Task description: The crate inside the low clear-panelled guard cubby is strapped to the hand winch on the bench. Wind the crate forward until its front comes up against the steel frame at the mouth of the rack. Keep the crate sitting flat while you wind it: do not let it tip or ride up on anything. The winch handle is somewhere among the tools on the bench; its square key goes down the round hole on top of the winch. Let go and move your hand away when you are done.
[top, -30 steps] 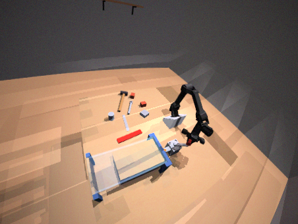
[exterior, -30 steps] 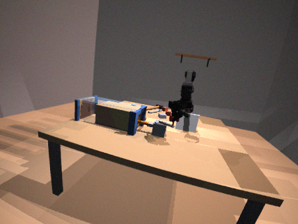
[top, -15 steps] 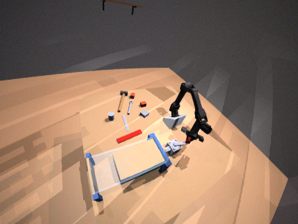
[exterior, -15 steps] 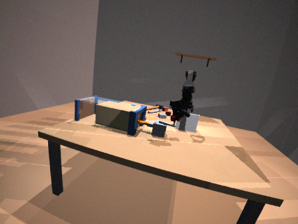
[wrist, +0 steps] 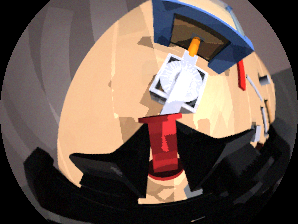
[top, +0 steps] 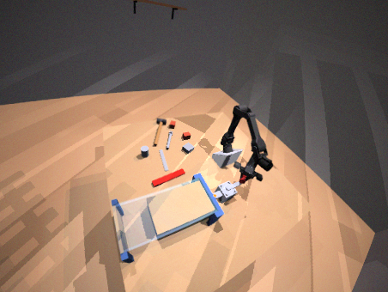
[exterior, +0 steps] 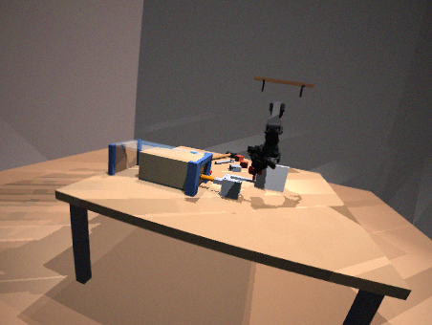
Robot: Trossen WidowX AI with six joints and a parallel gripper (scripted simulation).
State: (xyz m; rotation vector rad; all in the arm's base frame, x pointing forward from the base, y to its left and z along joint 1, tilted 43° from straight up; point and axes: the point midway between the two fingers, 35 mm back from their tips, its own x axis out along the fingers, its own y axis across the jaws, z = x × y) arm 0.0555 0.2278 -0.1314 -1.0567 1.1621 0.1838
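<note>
The red grip is 1 cm to the right of my gripper tip and 1 cm behind it. From my gripper tip the other things lie so: blue frame 24 cm ahead, 2 cm below, 1 cm to the left; grey winch 10 cm below, 7 cm ahead, 1 cm to the right; winch handle 3 cm below, 2 cm ahead, 1 cm to the right.
</note>
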